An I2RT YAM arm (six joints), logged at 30 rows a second.
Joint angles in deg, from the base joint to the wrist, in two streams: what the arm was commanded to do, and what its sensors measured. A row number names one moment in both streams.
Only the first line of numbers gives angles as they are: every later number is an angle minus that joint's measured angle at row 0.
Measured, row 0:
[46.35 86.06 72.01 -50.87 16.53 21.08]
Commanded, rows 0 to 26:
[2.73 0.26 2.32 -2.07 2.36 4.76]
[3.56 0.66 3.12 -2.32 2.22 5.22]
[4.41 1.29 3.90 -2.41 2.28 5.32]
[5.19 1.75 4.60 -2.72 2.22 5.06]
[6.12 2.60 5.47 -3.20 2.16 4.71]
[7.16 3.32 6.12 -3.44 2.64 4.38]
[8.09 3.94 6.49 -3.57 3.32 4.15]
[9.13 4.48 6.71 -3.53 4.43 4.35]
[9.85 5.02 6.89 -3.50 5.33 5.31]
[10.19 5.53 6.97 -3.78 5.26 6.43]
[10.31 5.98 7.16 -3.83 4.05 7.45]
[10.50 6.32 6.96 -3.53 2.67 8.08]
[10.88 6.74 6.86 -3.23 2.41 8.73]
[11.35 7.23 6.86 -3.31 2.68 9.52]
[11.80 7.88 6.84 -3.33 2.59 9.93]
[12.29 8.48 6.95 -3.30 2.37 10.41]
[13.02 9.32 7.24 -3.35 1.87 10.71]
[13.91 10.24 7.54 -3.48 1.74 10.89]
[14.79 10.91 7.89 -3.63 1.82 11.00]
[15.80 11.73 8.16 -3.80 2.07 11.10]
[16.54 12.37 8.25 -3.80 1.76 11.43]
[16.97 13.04 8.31 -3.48 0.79 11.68]
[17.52 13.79 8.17 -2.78 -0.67 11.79]
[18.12 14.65 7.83 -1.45 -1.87 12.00]
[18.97 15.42 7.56 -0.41 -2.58 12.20]
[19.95 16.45 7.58 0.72 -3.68 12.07]
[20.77 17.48 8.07 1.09 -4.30 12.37]
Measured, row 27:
[19.19 15.50 7.10 -0.59 -1.46 10.06]
